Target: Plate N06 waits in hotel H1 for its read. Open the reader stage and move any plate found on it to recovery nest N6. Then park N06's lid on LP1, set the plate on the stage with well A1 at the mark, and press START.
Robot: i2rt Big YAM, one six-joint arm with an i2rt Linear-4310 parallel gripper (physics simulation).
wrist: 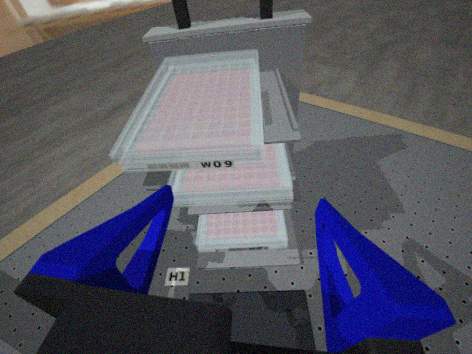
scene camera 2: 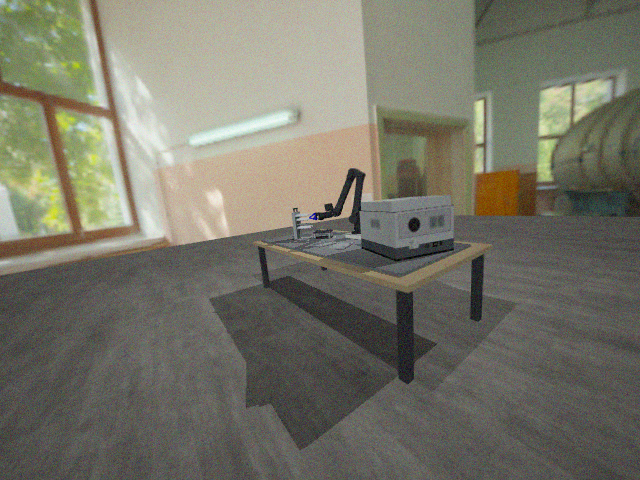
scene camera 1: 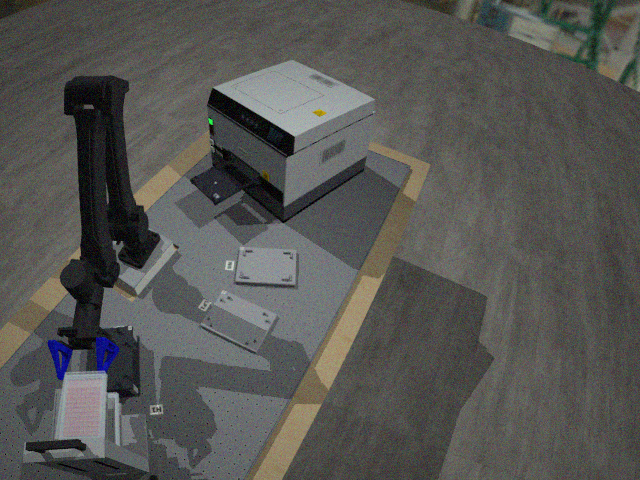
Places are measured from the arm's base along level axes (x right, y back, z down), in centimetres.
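Where they show: gripper, fingertip midpoint: (wrist: 243, 198) (scene camera 2: 311, 217) (scene camera 1: 79, 379); arm's base, origin of the base link: (scene camera 2: 359, 232) (scene camera 1: 139, 248).
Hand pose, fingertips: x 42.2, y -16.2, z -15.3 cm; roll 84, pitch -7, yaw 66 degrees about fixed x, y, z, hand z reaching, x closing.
Things, the pixels of their centre, and the offset from my fingertips.
- top plate, body centre: (wrist: 200, 94) (scene camera 1: 81, 404) dx +4.3, dy -5.5, dz -4.1 cm
- middle plate, body centre: (wrist: 231, 135) dx +5.5, dy -4.3, dz +0.1 cm
- bottom plate, body centre: (wrist: 240, 191) dx +5.6, dy -4.2, dz +7.7 cm
- reader, body centre: (scene camera 1: 289, 131) (scene camera 2: 402, 224) dx -95.9, dy -10.9, dz +3.6 cm
- dark platform, body centre: (scene camera 1: 112, 361) (scene camera 2: 323, 233) dx -9.2, dy +4.5, dz +15.3 cm
- H1 tag, body centre: (wrist: 177, 276) (scene camera 1: 156, 409) dx -3.9, dy -10.0, dz +19.1 cm
My gripper (scene camera 1: 82, 373) (scene camera 2: 313, 217) (wrist: 243, 198) is open and empty, with its blue fingers facing hotel H1 (scene camera 1: 124, 458) (scene camera 2: 295, 225) (wrist: 280, 52). Three lidded, pink-welled plates sit in the hotel, one above another. The top plate (scene camera 1: 85, 408) (wrist: 200, 112) reads W09. The middle plate (wrist: 265, 175) shows between and beyond the fingertips. The bottom plate (wrist: 245, 224) is lower. No N06 label is readable. The reader (scene camera 1: 289, 118) (scene camera 2: 405, 222) has its dark stage (scene camera 1: 217, 183) extended, with no plate visible on it. START cannot be made out.
Two grey platforms lie mid-table: one with corner brackets (scene camera 1: 266, 267), the other with small pegs (scene camera 1: 240, 320). Their labels are too blurred to read surely. A dark platform (scene camera 1: 125, 361) (wrist: 272, 315) stands between arm base and hotel. The H1 tag (scene camera 1: 156, 409) (wrist: 177, 276) lies beside the hotel.
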